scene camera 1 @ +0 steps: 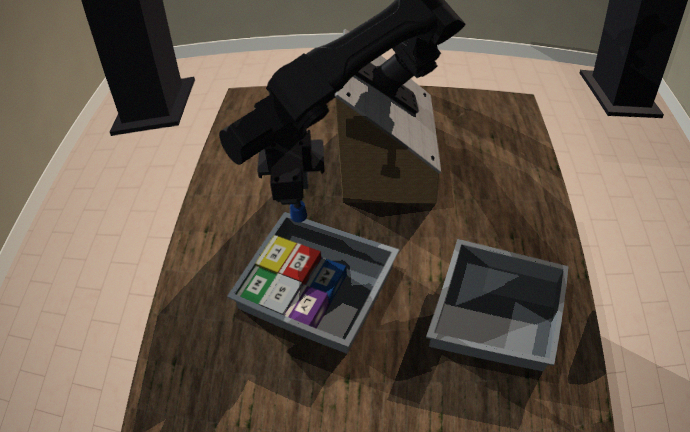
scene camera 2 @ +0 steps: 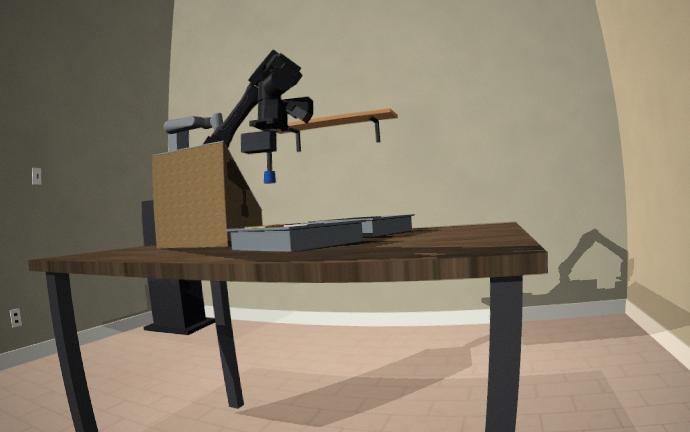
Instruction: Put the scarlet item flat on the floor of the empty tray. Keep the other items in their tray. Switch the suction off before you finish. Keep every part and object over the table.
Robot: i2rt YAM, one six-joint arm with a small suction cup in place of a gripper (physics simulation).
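Where they show: end effector, tool point: (scene camera 1: 298, 215) (scene camera 2: 269, 182); arm's base, origin of the base link: (scene camera 1: 381, 83) (scene camera 2: 198, 176).
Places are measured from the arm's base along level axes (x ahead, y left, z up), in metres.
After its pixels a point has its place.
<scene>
The scarlet item, a red block marked RO (scene camera 1: 292, 268) @[x 0.351, y -0.195, z -0.157 m], lies in the left tray (scene camera 1: 374, 294) @[x 0.417, y -0.049, z -0.160 m] between a yellow block marked TE (scene camera 1: 284, 246) @[x 0.298, y -0.211, z -0.158 m] and a blue block marked AK (scene camera 1: 337, 269) @[x 0.346, y -0.113, z -0.175 m]. Green NI (scene camera 1: 247, 294) @[x 0.402, y -0.279, z -0.164 m], white SU (scene camera 1: 273, 302) @[x 0.425, y -0.228, z -0.158 m] and purple LY (scene camera 1: 317, 301) @[x 0.423, y -0.150, z -0.163 m] blocks lie there too. The empty tray (scene camera 1: 443, 306) @[x 0.448, y 0.073, z -0.171 m] stands at the right in scene camera 1. My gripper (scene camera 1: 298, 219) (scene camera 2: 269, 182), a blue suction cup, points down with nothing on it. In scene camera 2 it hangs well above the trays; in scene camera 1 it appears over the left tray's back corner.
A wooden wedge-shaped base (scene camera 1: 389, 173) @[x 0.155, y 0.000, z -0.122 m] (scene camera 2: 190, 200) @[x 0.023, y -0.087, z -0.077 m] carries the arm behind the trays. The wooden table (scene camera 1: 203, 386) @[x 0.579, y -0.368, z -0.210 m] (scene camera 2: 407, 268) @[x 0.656, y -0.530, z -0.221 m] has its edges at both sides in scene camera 1. A wall shelf (scene camera 2: 346, 119) and dark pillars (scene camera 1: 137, 66) (scene camera 1: 639, 55) stand beyond the table.
</scene>
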